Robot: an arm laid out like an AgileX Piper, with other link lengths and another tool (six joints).
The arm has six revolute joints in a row. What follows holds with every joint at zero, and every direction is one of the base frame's.
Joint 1 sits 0.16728 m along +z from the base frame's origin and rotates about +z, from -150 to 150 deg.
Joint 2 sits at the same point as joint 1 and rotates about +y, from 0 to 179.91 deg.
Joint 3 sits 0.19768 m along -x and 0.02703 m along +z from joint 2 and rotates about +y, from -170 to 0 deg.
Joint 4 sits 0.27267 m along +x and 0.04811 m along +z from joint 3 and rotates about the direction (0.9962, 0, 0.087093), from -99.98 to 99.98 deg.
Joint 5 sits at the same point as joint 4 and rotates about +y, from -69.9 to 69.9 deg.
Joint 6 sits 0.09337 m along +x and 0.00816 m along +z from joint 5 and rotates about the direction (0.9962, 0, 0.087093), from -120 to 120 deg.
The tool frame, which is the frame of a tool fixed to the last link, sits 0.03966 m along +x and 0.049 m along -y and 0.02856 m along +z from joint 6; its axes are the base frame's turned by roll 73.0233, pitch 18.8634 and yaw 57.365 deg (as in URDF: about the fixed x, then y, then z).
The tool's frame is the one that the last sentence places.
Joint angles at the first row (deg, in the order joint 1, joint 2, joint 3, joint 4, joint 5, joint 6):
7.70 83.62 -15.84 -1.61 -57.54 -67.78
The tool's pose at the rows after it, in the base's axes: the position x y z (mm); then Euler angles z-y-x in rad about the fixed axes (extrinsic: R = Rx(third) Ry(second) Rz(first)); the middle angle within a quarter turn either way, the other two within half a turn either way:
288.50 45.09 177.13 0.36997 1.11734 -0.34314
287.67 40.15 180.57 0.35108 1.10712 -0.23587
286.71 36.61 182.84 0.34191 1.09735 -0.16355
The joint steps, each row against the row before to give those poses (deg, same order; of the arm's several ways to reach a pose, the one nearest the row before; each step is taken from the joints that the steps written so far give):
0.01 -0.04 0.00 0.00 -0.88 2.78
0.00 0.00 0.10 0.00 -1.60 5.01
-0.01 0.00 0.12 0.00 -1.29 3.53

